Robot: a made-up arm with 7 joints.
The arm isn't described. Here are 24 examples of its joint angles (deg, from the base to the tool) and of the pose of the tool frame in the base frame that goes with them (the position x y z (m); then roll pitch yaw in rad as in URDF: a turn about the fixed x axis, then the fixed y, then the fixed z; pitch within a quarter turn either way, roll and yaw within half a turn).
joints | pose
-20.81 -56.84 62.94 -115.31 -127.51 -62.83 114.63 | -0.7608 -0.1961 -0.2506 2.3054 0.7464 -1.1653
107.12 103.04 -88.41 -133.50 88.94 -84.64 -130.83 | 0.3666 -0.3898 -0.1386 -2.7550 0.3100 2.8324
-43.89 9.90 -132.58 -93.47 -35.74 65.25 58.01 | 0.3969 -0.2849 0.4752 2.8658 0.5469 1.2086
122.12 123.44 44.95 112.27 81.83 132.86 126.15 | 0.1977 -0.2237 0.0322 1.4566 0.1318 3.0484
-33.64 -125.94 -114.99 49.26 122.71 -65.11 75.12 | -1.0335 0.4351 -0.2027 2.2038 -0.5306 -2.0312
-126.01 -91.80 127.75 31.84 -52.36 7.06 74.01 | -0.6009 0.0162 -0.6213 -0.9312 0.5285 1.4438
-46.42 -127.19 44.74 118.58 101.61 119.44 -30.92 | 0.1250 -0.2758 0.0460 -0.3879 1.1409 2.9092
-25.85 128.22 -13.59 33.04 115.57 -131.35 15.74 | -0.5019 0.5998 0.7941 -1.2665 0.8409 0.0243
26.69 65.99 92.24 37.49 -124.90 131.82 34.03 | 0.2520 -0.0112 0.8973 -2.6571 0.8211 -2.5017
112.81 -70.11 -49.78 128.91 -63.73 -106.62 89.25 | 0.2481 -0.6386 -0.0304 -1.4529 0.2134 3.0503
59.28 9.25 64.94 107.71 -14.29 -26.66 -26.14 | 0.0665 -0.2326 0.4302 -0.8526 -0.3007 -2.9828
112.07 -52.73 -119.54 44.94 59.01 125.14 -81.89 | 0.5905 0.0426 -0.6542 -0.3065 0.1177 -1.9329
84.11 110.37 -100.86 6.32 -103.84 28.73 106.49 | 0.3612 -0.1250 1.0498 1.8564 0.1558 2.7052
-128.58 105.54 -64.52 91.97 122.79 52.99 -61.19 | -0.0642 -0.2025 0.3783 -0.9604 -0.8862 -0.4275
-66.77 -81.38 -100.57 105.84 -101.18 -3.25 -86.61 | -0.3941 0.3631 -0.0082 -0.0833 0.1614 -2.6387
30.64 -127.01 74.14 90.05 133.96 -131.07 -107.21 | 0.3054 0.1894 -0.4780 -1.8332 1.0317 -1.4997
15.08 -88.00 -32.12 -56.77 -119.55 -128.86 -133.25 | 0.4591 -0.4818 -0.6644 -1.5105 0.3512 -1.9832
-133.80 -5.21 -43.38 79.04 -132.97 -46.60 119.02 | -0.0114 -0.5179 -0.5853 2.9554 -0.5051 0.6287
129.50 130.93 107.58 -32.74 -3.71 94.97 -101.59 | 0.2152 -0.2826 0.7717 -3.0639 0.1483 -0.8901
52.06 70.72 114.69 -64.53 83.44 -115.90 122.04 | 0.5253 0.5227 0.7549 0.9138 0.4337 2.5432
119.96 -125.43 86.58 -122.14 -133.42 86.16 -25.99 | 0.3789 -0.1358 0.2748 2.7916 0.0459 -2.2157
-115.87 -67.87 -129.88 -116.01 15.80 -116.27 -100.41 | 0.1113 -0.4381 0.2196 0.5640 0.7558 -0.9896
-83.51 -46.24 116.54 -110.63 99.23 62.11 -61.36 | -0.1111 0.1033 -0.5169 -0.7453 -0.1811 2.4882
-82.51 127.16 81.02 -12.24 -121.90 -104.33 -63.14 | -0.2081 0.6460 1.0392 0.0777 -0.3021 -1.0139
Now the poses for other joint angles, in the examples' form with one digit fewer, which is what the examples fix.
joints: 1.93 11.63 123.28 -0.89 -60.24 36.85 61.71
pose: 0.724 -0.217 0.475 1.269 0.608 -0.879
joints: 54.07 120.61 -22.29 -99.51 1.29 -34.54 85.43
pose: 0.345 -0.942 0.358 3.028 0.933 1.056
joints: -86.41 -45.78 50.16 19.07 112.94 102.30 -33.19
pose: -0.064 -0.701 -0.139 0.641 0.574 2.779
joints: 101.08 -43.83 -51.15 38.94 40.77 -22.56 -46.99
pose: -0.252 0.268 -0.513 1.598 0.452 -2.523
